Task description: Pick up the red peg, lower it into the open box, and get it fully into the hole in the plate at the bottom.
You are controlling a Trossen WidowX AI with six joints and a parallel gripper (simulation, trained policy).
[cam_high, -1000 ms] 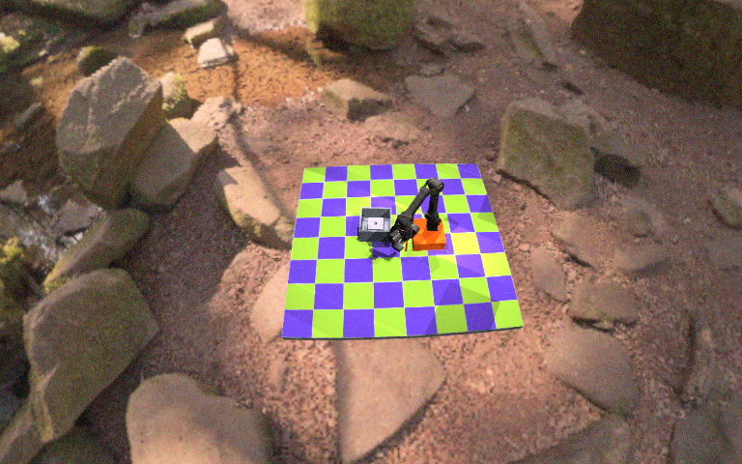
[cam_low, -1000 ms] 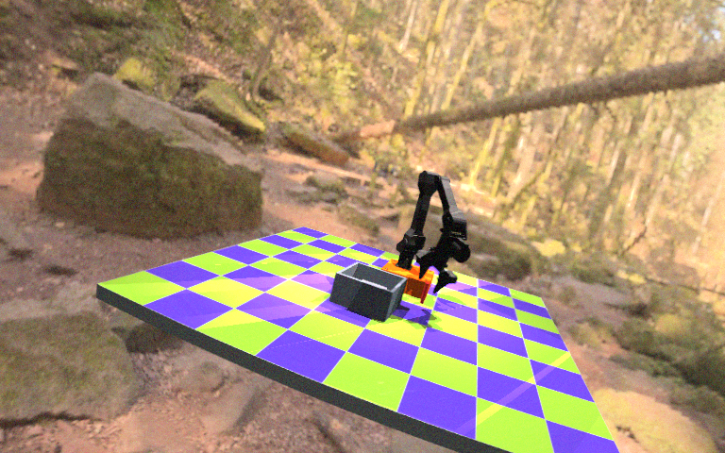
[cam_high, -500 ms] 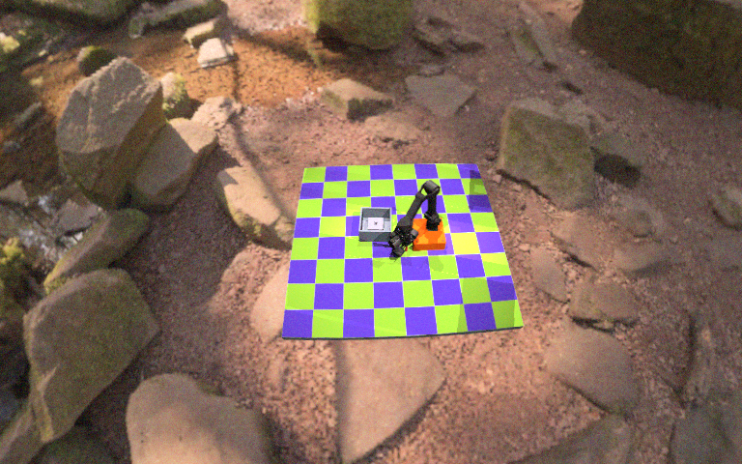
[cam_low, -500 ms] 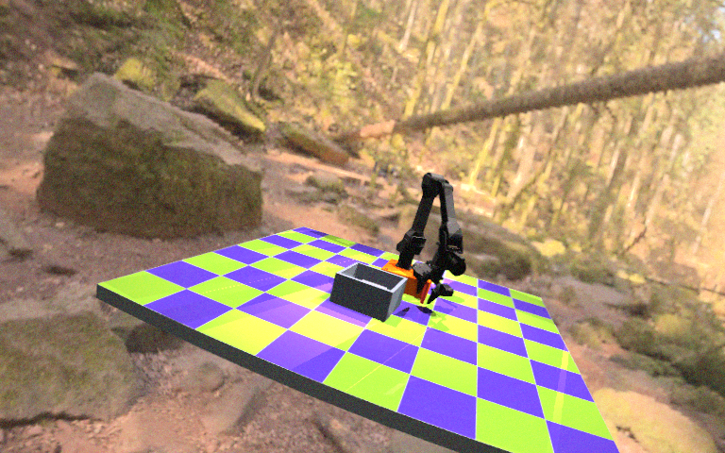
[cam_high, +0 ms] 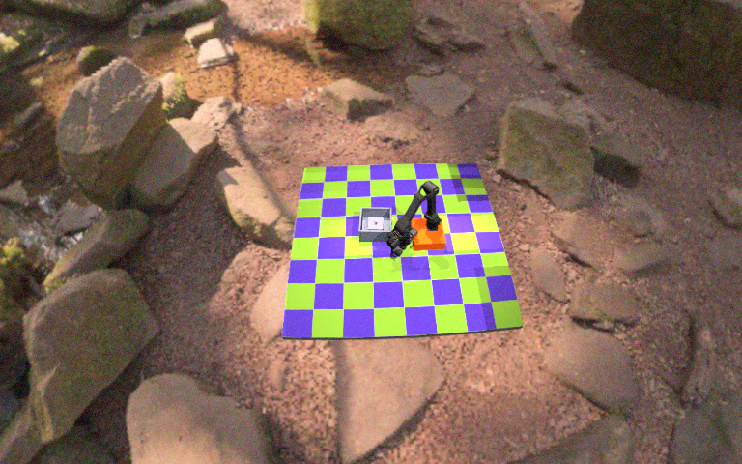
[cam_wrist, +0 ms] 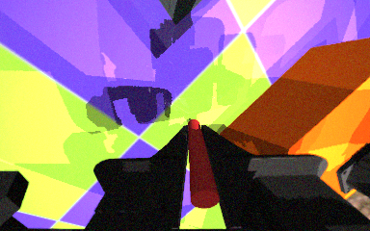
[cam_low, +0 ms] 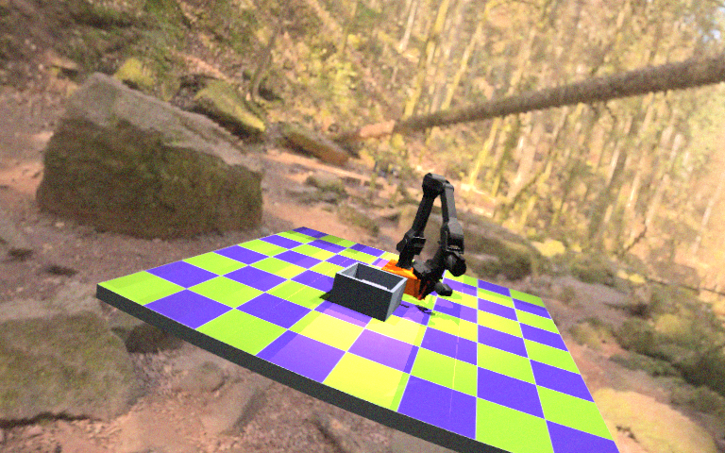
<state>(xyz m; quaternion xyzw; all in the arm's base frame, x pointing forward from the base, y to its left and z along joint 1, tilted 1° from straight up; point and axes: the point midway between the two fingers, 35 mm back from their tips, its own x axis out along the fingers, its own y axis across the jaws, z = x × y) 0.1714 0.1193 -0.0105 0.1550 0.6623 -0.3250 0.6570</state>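
The grey box is 17 cm ahead of my gripper tip and 15 cm to the right of it. Also, from my gripper tip: red peg (3 cm above, 1 cm to the left).
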